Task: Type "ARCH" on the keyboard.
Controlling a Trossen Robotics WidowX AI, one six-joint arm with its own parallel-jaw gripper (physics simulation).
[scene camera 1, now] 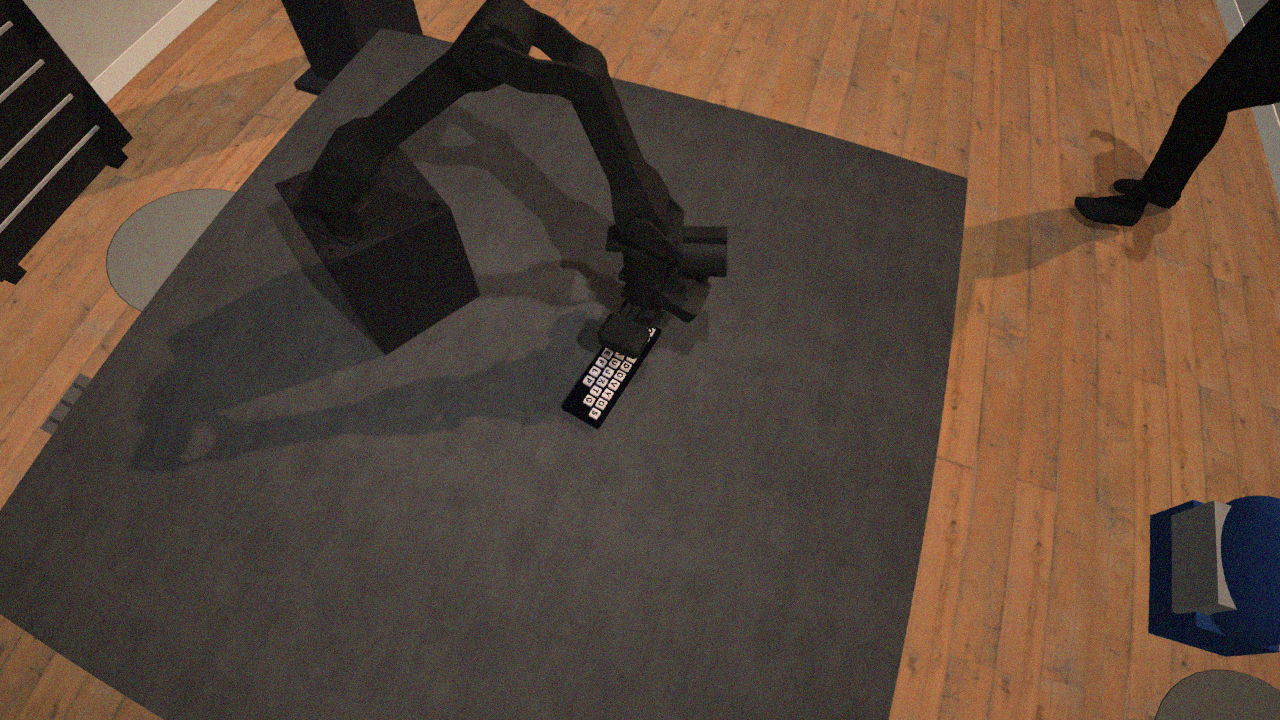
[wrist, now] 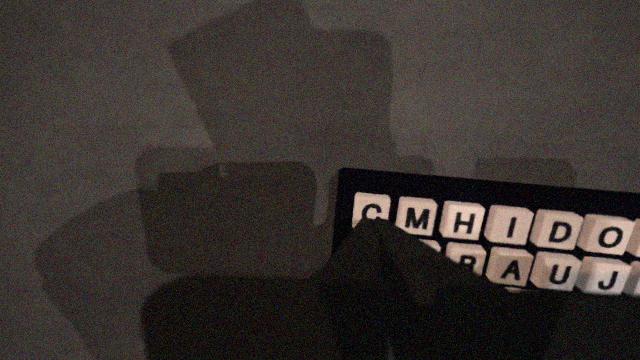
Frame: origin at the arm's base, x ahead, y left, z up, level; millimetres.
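Where they show: gripper, between the fingertips: (scene camera 1: 649, 325) (wrist: 371, 230); arm's base, origin of its link: (scene camera 1: 348, 222).
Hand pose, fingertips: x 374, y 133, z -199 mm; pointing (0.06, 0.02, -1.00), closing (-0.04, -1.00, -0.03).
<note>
Each offset is from my fingertips to the top centre of the thing. Level surfaces: height alone.
A black keyboard @(77 mm right, 23 mm back, 12 mm down) (scene camera 1: 581, 407) (wrist: 490, 184) with white letter keys lies on the dark mat, partly under my gripper in the scene view. My gripper (wrist: 371, 230) is shut and empty, and its fingertips are at the C key @(1 mm right, 2 mm ahead, 12 mm down) (wrist: 371, 202), covering its lower part. The H key @(36 mm right, 2 mm back, 12 mm down) (wrist: 463, 220) shows fully to the right of the M key. The R key @(38 mm right, 19 mm back, 12 mm down) (wrist: 466, 257) is partly covered by a finger, and the A key @(56 mm right, 21 mm back, 12 mm down) (wrist: 510, 267) shows beside it. The keys at the lower left of the keyboard are hidden behind the fingers. Whether the C key is pressed down, I cannot tell.
The dark mat @(29 mm down) (scene camera 1: 760, 492) lies under the keyboard and the arm's black base block (scene camera 1: 407, 286). A person's dark legs (scene camera 1: 1190, 134) are at the upper right on the wooden floor. A blue object (scene camera 1: 1253, 573) stands at the right, and a dark drawer unit (scene camera 1: 44, 134) at the upper left.
</note>
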